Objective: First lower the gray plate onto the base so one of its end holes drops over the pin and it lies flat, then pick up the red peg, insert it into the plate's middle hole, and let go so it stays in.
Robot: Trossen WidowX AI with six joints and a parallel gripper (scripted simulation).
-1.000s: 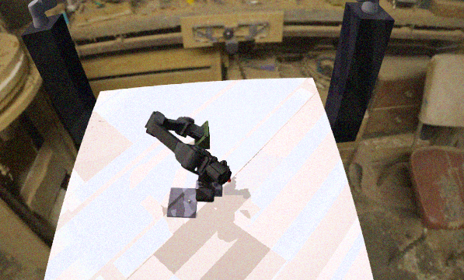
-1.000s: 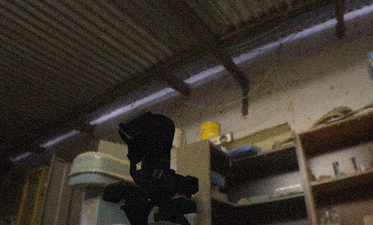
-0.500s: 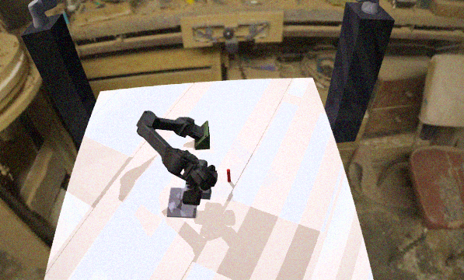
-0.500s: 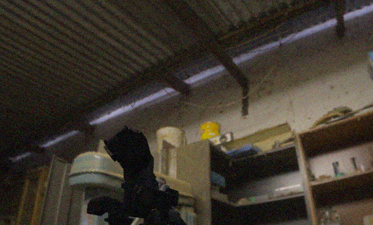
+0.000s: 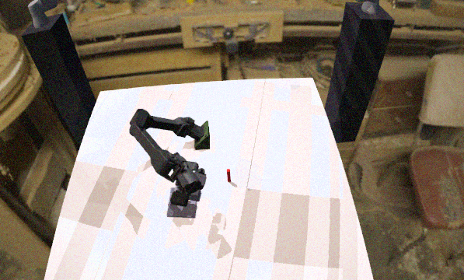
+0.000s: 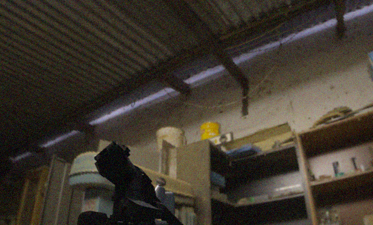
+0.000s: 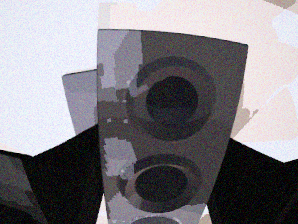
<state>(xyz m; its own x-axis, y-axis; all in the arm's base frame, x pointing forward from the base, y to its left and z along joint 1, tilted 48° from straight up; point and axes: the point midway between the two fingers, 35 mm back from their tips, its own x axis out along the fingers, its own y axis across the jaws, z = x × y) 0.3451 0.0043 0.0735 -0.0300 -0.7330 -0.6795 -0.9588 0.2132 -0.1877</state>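
The dark square base is 70 mm below my gripper tip, 20 mm to the right of it and 10 mm behind it. Round my gripper tip: gray plate (30 mm above); red peg (170 mm to the left, 100 mm behind, 40 mm below).
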